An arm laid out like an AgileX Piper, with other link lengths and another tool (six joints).
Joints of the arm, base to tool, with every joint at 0 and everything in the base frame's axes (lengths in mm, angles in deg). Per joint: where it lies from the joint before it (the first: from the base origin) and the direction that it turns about. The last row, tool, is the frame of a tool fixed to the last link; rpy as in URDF.
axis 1: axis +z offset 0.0 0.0 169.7
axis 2: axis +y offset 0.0 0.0 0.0
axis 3: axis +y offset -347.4 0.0 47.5
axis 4: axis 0.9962 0 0.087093 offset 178.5 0.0 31.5
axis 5: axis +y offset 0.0 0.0 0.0
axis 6: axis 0.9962 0 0.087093 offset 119.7 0.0 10.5
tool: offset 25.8 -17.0 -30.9 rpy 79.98 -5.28 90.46
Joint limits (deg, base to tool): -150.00..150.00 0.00..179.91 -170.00..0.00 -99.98..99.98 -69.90..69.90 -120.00..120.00
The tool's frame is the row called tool.
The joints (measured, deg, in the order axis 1, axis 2, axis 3, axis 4, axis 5, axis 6), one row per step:
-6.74 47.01 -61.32 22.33 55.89 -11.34
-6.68 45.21 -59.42 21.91 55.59 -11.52
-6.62 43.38 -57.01 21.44 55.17 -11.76
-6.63 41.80 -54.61 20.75 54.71 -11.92
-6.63 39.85 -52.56 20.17 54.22 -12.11
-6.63 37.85 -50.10 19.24 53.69 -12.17
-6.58 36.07 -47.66 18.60 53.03 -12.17
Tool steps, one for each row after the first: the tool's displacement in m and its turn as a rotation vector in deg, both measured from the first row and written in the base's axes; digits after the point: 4 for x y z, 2 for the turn. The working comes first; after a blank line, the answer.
Tool pose at each row, in the base's axes (x y z in m, rotation vector in deg; the steps are taken from these numbers as rounded here):
0.0634 0.0225 0.4235 98.25 90.21 70.25
0.0550 0.0224 0.4168 97.82 90.21 69.80
0.0466 0.0220 0.4078 97.69 90.40 69.07
0.0395 0.0209 0.3983 97.80 90.58 67.97
0.0315 0.0202 0.3906 97.22 90.37 67.40
0.0232 0.0188 0.3806 96.95 90.26 66.30
0.0162 0.0179 0.3706 96.89 90.15 65.54

-0.0084 -0.0001 -0.0067 -0.53 -0.17 -0.09
-0.0168 -0.0005 -0.0157 -1.09 0.01 -0.19
-0.0239 -0.0016 -0.0252 -1.78 0.44 -0.49
-0.0319 -0.0023 -0.0329 -2.47 0.10 -0.73
-0.0402 -0.0037 -0.0429 -3.35 0.15 -1.15
-0.0472 -0.0046 -0.0529 -3.89 0.25 -1.49

